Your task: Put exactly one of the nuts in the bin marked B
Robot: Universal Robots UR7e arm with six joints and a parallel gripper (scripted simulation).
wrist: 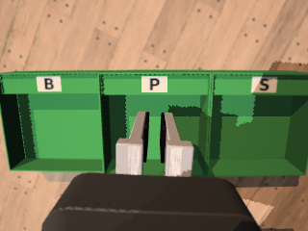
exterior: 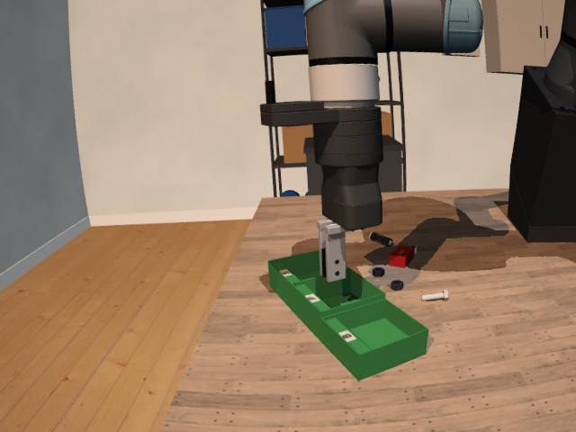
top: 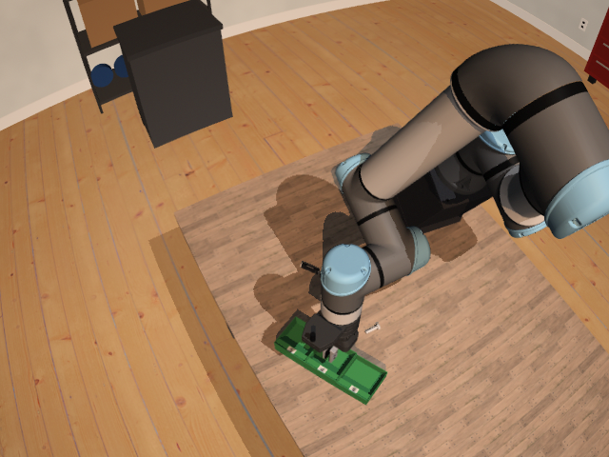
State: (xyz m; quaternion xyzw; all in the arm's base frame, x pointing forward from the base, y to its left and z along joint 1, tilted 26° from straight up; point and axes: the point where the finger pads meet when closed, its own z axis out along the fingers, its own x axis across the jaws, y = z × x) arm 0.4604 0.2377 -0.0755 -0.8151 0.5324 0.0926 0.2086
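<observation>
The green tray is 50 mm below my hand. Also, from my hand: white bolt (140 mm behind, 30 mm to the right, 70 mm below); red block (110 mm behind, 180 mm to the right, 60 mm below); pale washer-like part (130 mm behind, 210 mm to the right, 70 mm below).
</observation>
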